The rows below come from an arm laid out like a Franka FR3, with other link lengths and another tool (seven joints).
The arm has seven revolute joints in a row. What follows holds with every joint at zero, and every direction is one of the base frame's. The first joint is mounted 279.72 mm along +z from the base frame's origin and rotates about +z. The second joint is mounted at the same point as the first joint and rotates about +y. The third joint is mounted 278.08 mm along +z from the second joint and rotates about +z. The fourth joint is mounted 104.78 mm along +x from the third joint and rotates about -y. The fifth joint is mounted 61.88 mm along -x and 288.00 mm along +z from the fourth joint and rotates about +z. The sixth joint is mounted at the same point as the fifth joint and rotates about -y. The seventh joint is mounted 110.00 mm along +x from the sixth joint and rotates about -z. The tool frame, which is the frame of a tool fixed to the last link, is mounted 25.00 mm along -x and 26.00 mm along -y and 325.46 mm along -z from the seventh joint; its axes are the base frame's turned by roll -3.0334, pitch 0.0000 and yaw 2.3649 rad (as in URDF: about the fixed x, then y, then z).
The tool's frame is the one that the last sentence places.
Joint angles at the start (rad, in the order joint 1, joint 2, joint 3, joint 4, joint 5, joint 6, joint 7):
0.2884, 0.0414, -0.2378, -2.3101, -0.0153, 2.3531, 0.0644
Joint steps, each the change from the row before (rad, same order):
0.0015, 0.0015, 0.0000, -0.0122, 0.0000, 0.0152, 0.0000
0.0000, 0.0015, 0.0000, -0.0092, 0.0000, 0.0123, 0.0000
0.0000, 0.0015, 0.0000, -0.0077, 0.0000, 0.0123, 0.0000
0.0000, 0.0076, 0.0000, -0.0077, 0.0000, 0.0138, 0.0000
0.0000, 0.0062, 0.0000, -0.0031, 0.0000, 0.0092, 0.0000
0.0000, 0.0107, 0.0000, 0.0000, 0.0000, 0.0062, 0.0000
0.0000, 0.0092, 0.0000, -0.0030, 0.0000, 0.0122, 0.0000
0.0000, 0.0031, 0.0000, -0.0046, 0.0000, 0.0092, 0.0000
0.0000, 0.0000, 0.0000, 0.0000, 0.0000, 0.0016, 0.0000
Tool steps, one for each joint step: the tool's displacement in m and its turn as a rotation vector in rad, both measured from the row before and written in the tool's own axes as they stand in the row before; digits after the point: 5 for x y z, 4 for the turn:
0.00136, -0.00008, 0.00342, -0.0010, -0.0014, -0.0015
0.00056, -0.00030, 0.00268, -0.0011, -0.0013, 0.0000
0.00008, 0.00016, 0.00212, -0.0022, -0.0023, 0.0001
0.00048, -0.00039, 0.00465, 0.0020, -0.0004, -0.0002
-0.00022, 0.00022, 0.00286, 0.0009, -0.0011, -0.0001
-0.00007, -0.00014, 0.00408, 0.0047, 0.0010, -0.0004
-0.00051, 0.00047, 0.00383, 0.0012, -0.0017, -0.0001
-0.00004, 0.00013, 0.00201, -0.0008, -0.0015, 0.0000
-0.00035, 0.00037, -0.00017, -0.0012, -0.0011, 0.0001

